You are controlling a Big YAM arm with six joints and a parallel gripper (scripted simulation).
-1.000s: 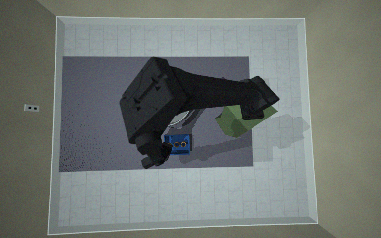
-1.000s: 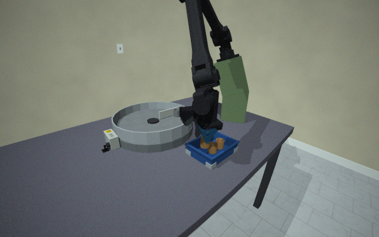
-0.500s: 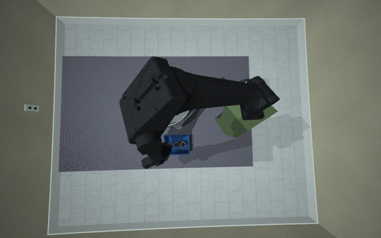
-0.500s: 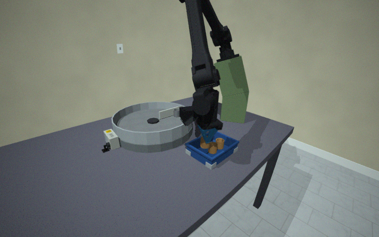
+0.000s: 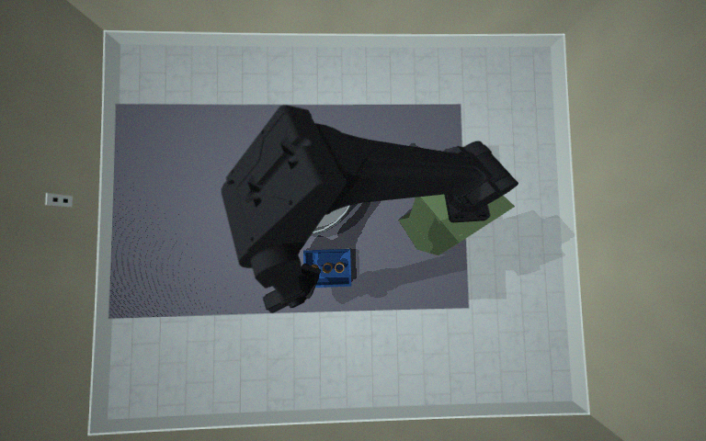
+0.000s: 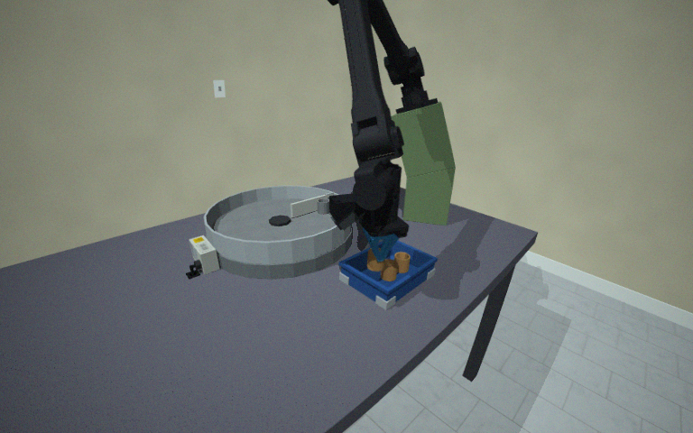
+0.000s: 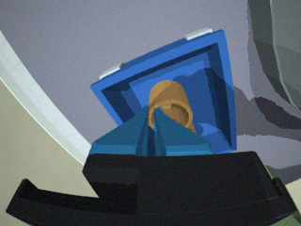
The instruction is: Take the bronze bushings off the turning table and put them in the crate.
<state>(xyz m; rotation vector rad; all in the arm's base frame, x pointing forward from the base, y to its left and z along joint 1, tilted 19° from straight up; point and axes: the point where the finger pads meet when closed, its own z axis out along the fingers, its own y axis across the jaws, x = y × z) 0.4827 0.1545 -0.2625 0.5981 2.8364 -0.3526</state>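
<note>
The blue crate lies 60 mm behind my hand, 10 mm to the right of it and 70 mm below it. From my hand the other things lie so: grey turning table 20 mm ahead, 370 mm to the right, 40 mm below.
</note>
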